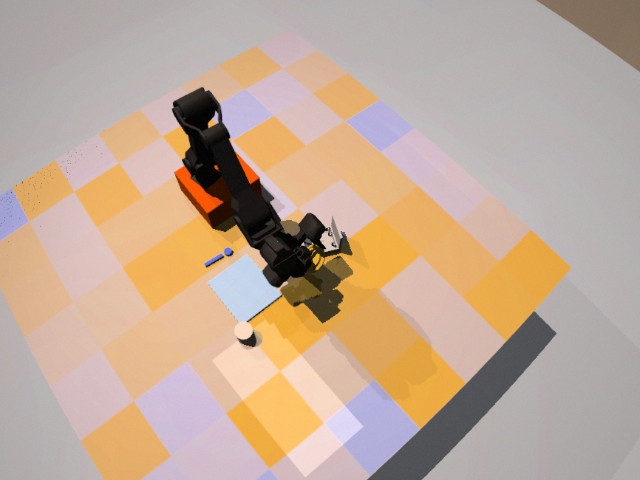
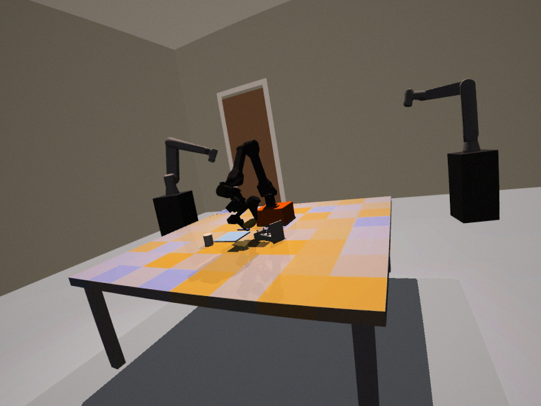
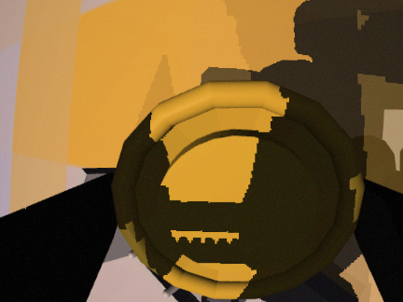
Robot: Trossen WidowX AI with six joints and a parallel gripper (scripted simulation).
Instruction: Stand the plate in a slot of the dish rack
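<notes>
The grey dish rack is 6 cm to the left of my gripper tip, 6 cm below it and 6 cm behind it. Also, from my gripper tip: white cup: 24 cm to the right, 6 cm below, 2 cm behind; blue spoon: 22 cm behind, 12 cm to the right, 8 cm below; plate: 1 cm above.
</notes>
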